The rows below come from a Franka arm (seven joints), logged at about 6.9 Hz.
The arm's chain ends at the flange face. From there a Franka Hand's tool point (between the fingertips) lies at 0.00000 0.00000 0.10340 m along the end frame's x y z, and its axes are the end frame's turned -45 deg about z.
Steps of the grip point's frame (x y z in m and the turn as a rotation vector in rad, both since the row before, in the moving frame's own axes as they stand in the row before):
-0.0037, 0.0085, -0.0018, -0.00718, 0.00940, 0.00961
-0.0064, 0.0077, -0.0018, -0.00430, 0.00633, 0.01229
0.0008, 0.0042, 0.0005, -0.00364, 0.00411, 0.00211
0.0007, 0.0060, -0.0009, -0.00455, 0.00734, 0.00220
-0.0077, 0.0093, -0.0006, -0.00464, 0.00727, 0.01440
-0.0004, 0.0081, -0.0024, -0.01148, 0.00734, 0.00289
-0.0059, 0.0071, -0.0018, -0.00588, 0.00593, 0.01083
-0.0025, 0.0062, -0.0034, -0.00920, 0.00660, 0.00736
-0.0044, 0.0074, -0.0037, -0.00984, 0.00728, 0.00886
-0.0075, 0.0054, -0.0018, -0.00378, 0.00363, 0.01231
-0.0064, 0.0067, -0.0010, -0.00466, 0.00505, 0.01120
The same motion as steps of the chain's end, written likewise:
0.0022, 0.0088, -0.0018, 0.00157, 0.01172, 0.00961
0.0001, 0.0101, -0.0018, 0.00144, 0.00752, 0.01229
0.0030, 0.0024, 0.0005, 0.00033, 0.00548, 0.00211
0.0039, 0.0040, -0.0009, 0.00197, 0.00841, 0.00220
0.0003, 0.0122, -0.0006, 0.00186, 0.00842, 0.01440
0.0041, 0.0057, -0.0024, -0.00293, 0.01331, 0.00289
0.0000, 0.0092, -0.0018, 0.00004, 0.00835, 0.01083
0.0015, 0.0060, -0.0034, -0.00184, 0.01117, 0.00736
0.0009, 0.0082, -0.0037, -0.00181, 0.01211, 0.00886
-0.0020, 0.0091, -0.0018, -0.00011, 0.00524, 0.01231
-0.0005, 0.0093, -0.0010, 0.00028, 0.00687, 0.01120

